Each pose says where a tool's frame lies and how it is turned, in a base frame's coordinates. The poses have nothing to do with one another.
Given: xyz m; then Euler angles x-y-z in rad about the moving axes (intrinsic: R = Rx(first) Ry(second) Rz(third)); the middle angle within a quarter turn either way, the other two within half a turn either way.
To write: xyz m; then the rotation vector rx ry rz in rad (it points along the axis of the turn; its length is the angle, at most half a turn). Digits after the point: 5 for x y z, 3 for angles.
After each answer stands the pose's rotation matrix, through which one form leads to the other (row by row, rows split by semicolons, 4 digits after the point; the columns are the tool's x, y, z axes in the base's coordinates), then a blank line. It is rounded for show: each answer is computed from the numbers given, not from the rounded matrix.
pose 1, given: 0.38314 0.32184 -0.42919 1.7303 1.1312 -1.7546
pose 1, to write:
0.38314 0.32184 -0.42919 0.324 1.619 -0.362
-0.0778 0.4184 0.9049; -0.0071 0.9074 -0.4202; -0.9969 -0.0391 -0.0676

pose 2, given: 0.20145 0.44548 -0.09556 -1.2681 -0.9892 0.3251
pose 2, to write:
0.20145 0.44548 -0.09556 -1.307 -0.665 0.890
0.5206 -0.1755 -0.8356; 0.8510 0.0277 0.5244; -0.0688 -0.9841 0.1638

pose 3, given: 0.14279 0.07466 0.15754 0.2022 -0.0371 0.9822
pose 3, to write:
0.14279 0.07466 0.15754 0.167 -0.133 0.975
0.5548 -0.8311 -0.0371; 0.8106 0.5501 -0.2007; 0.1872 0.0813 0.9790

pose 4, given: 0.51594 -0.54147 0.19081 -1.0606 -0.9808 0.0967
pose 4, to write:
0.51594 -0.54147 0.19081 -1.017 -0.840 0.601
0.5538 -0.0537 -0.8309; 0.7689 0.4161 0.4855; 0.3196 -0.9078 0.2717

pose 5, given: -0.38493 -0.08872 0.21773 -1.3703 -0.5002 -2.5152
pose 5, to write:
-0.38493 -0.08872 0.21773 -0.017 -1.640 -1.699
-0.7109 0.5144 -0.4796; -0.4975 0.1142 0.8599; 0.4971 0.8499 0.1748

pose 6, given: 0.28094 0.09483 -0.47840 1.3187 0.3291 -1.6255
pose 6, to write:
0.28094 0.09483 -0.47840 0.742 1.219 -1.148
-0.0517 0.9449 0.3232; -0.2662 0.2989 -0.9164; -0.9625 -0.1334 0.2360

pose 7, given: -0.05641 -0.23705 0.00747 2.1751 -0.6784 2.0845
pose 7, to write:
-0.05641 -0.23705 0.00747 0.703 -1.953 0.562
-0.3826 -0.6781 -0.6275; -0.2411 0.7290 -0.6407; 0.8919 -0.0938 -0.4424

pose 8, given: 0.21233 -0.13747 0.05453 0.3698 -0.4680 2.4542
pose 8, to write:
0.21233 -0.13747 0.05453 -0.397 -0.631 2.281
-0.6898 -0.5663 -0.4511; 0.7176 -0.6172 -0.3226; -0.0958 -0.5462 0.8321

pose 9, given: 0.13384 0.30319 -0.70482 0.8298 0.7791 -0.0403
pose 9, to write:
0.13384 0.30319 -0.70482 0.771 0.748 0.287
0.7110 0.0287 0.7026; 0.4908 0.6954 -0.5250; -0.5036 0.7181 0.4803

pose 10, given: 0.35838 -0.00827 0.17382 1.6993 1.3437 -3.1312
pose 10, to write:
0.35838 -0.00827 0.17382 -1.000 1.446 -1.260
-0.2251 0.0023 0.9743; -0.9649 0.1382 -0.2233; -0.1352 -0.9904 -0.0289

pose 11, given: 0.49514 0.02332 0.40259 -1.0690 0.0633 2.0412
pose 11, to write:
0.49514 0.02332 0.40259 -0.597 1.102 1.781
-0.4523 -0.8896 0.0633; 0.4539 -0.1686 0.8750; -0.7677 0.4245 0.4800

